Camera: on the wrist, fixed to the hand. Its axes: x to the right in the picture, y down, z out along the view.
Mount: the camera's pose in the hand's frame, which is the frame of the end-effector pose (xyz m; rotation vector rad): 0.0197 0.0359 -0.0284 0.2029 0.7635 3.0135
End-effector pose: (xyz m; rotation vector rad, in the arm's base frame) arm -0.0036 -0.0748 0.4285 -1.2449 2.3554 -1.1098
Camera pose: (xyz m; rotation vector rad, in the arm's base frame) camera -0.0520 -0.0636 0.4240 2.4573 1.2043 -0.1099
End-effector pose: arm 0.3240 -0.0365 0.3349 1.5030 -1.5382 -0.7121
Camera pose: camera 0.3323 -0.0471 0.3829 -1.2426 -1.2789 1.5076
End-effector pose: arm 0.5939 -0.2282 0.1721 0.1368 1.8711 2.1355
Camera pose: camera 0.5619 -0.2536 0.2007 -0.9545 -0.0988 -0.2566
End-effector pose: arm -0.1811 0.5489 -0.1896 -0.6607 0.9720 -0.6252
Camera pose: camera -0.1915 0.5513 -0.2383 1.5495 1.3310 1.8236
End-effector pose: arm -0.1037 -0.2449 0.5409 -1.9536 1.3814 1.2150
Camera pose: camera -0.1230 -0.2908 0.5428 -0.9245 -1.8782 -0.0460
